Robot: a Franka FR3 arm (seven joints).
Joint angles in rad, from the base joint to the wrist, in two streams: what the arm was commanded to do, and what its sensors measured. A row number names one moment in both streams.
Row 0, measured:
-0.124 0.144 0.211 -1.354 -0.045 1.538 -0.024
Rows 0 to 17, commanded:
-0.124 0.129 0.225 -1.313 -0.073 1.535 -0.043
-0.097 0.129 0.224 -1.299 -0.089 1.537 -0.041
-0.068 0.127 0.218 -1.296 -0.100 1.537 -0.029
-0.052 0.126 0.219 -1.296 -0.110 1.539 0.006
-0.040 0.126 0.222 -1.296 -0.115 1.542 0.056
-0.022 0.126 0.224 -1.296 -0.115 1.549 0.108
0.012 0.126 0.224 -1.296 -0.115 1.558 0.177
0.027 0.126 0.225 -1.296 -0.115 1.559 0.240
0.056 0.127 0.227 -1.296 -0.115 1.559 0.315
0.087 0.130 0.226 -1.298 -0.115 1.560 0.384
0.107 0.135 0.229 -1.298 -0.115 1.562 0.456
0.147 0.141 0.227 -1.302 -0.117 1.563 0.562
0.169 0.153 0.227 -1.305 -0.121 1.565 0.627
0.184 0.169 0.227 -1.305 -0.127 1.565 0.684
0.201 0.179 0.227 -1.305 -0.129 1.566 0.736
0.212 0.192 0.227 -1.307 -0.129 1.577 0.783
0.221 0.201 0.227 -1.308 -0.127 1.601 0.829
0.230 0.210 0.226 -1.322 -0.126 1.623 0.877
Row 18, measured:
0.208 0.176 0.228 -1.308 -0.109 1.563 0.738
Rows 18 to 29, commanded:
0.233 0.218 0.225 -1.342 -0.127 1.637 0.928
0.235 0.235 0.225 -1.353 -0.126 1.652 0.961
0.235 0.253 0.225 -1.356 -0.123 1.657 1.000
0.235 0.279 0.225 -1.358 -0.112 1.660 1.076
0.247 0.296 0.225 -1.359 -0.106 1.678 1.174
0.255 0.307 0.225 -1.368 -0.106 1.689 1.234
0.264 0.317 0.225 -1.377 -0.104 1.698 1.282
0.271 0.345 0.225 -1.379 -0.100 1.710 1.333
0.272 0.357 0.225 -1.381 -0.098 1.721 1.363
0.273 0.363 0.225 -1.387 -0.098 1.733 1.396
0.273 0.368 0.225 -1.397 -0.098 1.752 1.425
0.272 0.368 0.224 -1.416 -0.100 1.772 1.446
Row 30, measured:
0.275 0.362 0.227 -1.377 -0.105 1.712 1.359
